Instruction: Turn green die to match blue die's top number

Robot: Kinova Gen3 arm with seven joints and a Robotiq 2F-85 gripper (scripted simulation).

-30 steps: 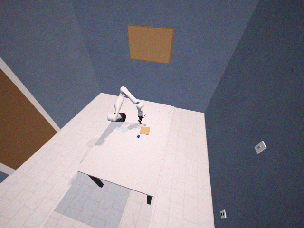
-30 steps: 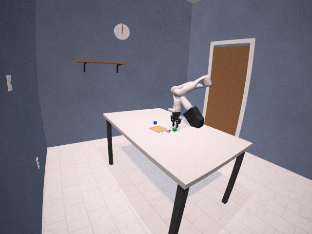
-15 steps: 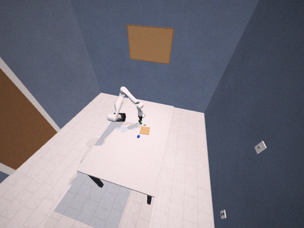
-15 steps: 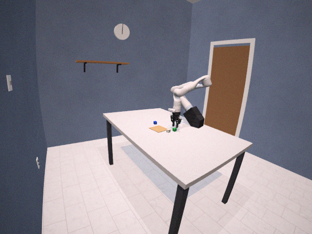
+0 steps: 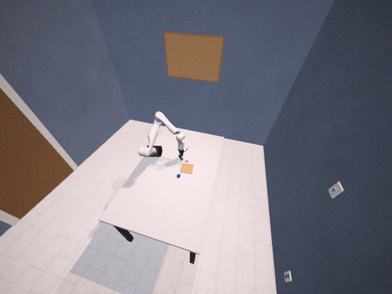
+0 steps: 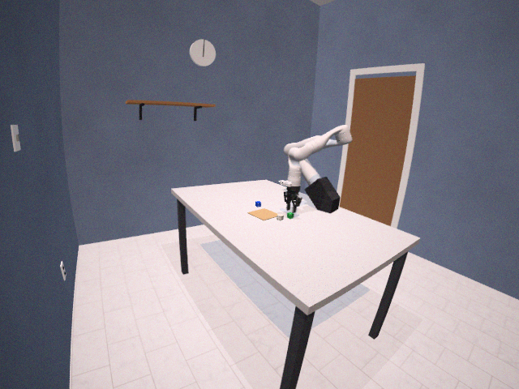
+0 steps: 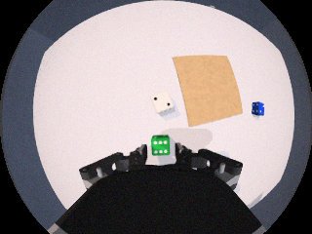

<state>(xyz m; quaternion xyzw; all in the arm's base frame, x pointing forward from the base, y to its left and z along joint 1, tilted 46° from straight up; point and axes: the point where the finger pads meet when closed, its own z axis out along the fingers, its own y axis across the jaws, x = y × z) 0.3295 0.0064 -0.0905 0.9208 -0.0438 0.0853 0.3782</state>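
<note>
Now: hand 4 cm above the green die. From my hand the other things lie so: white die: 7 cm ahead, 2 cm to the right, 4 cm below; then blue die: 2 cm ahead, 25 cm to the right, 4 cm below; then tan mat: 9 cm ahead, 13 cm to the right, 6 cm below.
</note>
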